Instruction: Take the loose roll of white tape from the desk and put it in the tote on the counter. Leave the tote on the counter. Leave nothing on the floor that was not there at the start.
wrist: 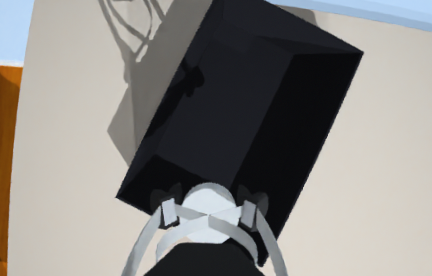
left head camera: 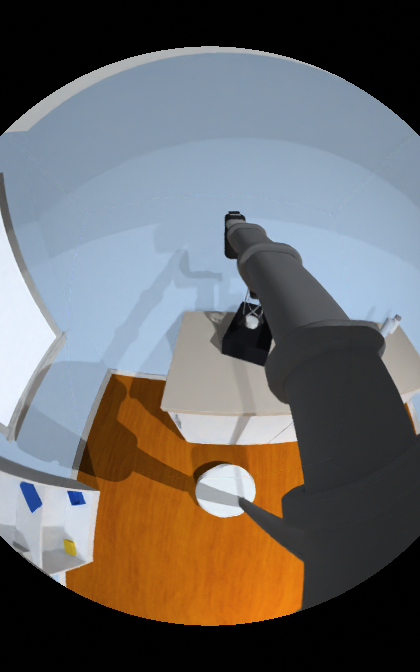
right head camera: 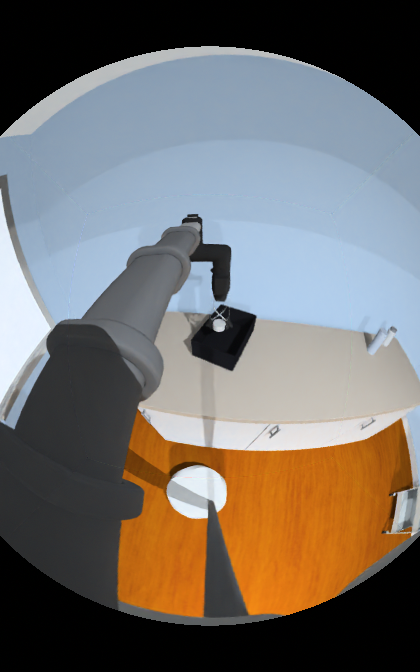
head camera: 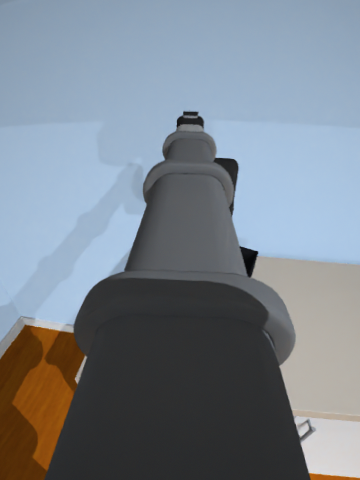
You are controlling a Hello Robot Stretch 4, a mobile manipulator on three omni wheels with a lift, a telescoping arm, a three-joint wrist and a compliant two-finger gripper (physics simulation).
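Places are measured from the robot's base along level axes (x right, y ahead, z up), in metres.
Pixels of known places: gripper, fingertip midpoint: (wrist: 209,198).
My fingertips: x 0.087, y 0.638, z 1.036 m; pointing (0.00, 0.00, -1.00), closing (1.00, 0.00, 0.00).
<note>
Ahead of a thing's pixels: the offset from my fingertips to its top centre. Level surfaces: height alone.
My gripper (left head camera: 251,320) (right head camera: 219,324) (wrist: 209,198) is shut on the roll of white tape, its fingertips on either side. The white roll @(dx +0.000, dy -0.007, dz +0.039 m) (left head camera: 251,323) (right head camera: 218,327) (wrist: 209,192) shows within the outline of the black tote, towards its near end in the wrist view. How far the roll is above the tote's floor is hard to tell. The open-topped tote @(dx +0.039, dy +0.079, dz -0.053 m) (left head camera: 242,350) (right head camera: 212,354) (wrist: 300,125) stands turned at an angle on the beige counter @(dz -0.153 m) (head camera: 315,325) (left head camera: 200,375) (right head camera: 300,360) (wrist: 380,150). In the head view my arm hides the gripper and the roll.
Two pale cylinders (right head camera: 377,341) stand near the counter's right end. A blue wall (right head camera: 300,280) rises behind the counter. A white shelf unit (left head camera: 94,525) with blue and yellow things is at the lower left. A white round disc (left head camera: 225,477) (right head camera: 195,480) is low down before the counter.
</note>
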